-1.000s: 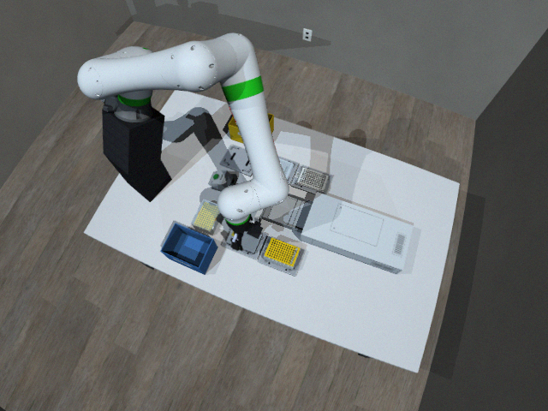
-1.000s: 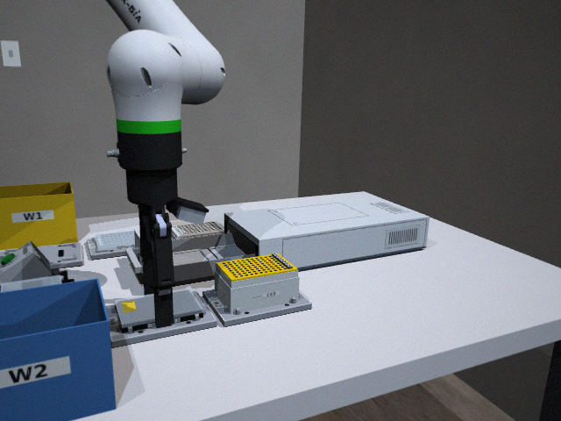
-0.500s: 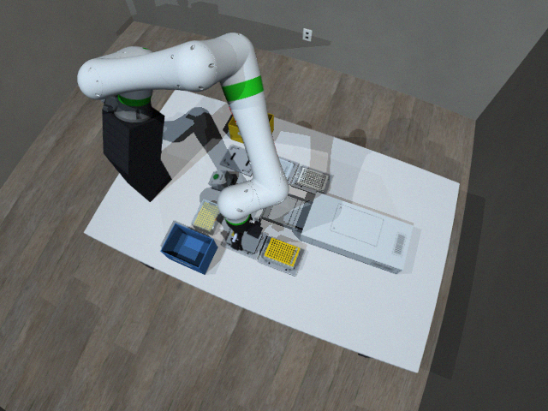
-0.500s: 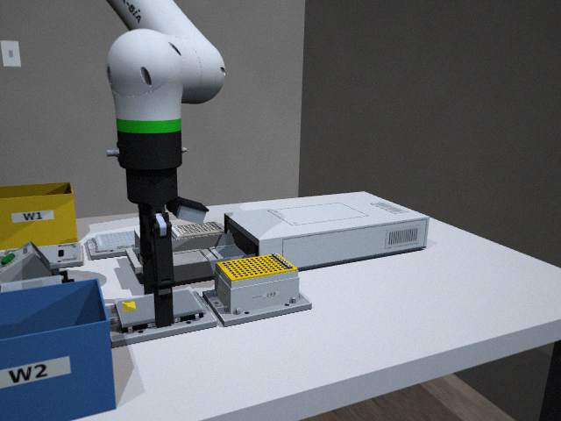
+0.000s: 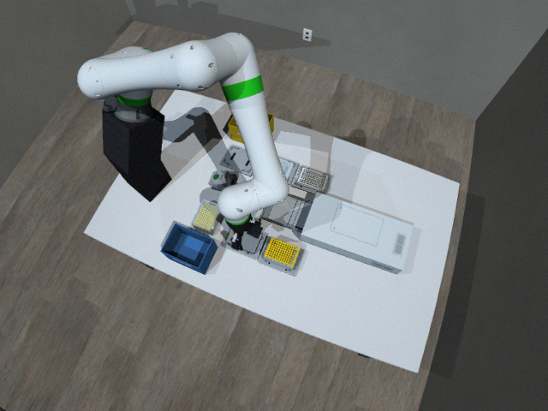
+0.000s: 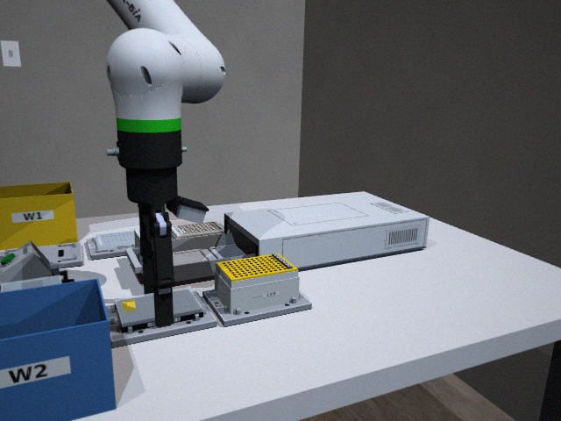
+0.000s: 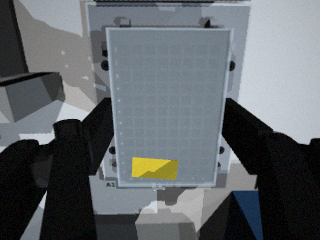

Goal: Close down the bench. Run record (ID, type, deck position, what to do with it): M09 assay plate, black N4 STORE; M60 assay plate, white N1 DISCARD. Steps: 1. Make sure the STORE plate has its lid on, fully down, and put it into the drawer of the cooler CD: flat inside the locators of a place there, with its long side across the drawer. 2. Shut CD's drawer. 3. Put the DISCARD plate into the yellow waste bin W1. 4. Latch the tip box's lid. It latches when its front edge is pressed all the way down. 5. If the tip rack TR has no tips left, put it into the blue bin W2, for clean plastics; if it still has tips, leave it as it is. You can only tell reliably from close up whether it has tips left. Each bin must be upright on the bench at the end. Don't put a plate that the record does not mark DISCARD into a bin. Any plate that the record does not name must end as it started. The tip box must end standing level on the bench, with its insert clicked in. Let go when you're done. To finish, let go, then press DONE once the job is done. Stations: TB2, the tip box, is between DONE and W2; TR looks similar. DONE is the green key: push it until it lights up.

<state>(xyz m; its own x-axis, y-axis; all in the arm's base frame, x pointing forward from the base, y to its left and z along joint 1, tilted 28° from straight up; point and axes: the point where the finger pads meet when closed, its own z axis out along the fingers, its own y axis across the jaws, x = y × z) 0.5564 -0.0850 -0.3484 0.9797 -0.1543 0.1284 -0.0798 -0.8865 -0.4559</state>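
Right now my hand is 2 cm above the black plate. Round my hand: yellow insert: 18 cm behind, 4 cm to the left, 1 cm above; then blue bin W2: 19 cm behind, 12 cm to the right, 1 cm below; then yellow-topped tip rack TR: 16 cm ahead, 3 cm to the right, 1 cm above.
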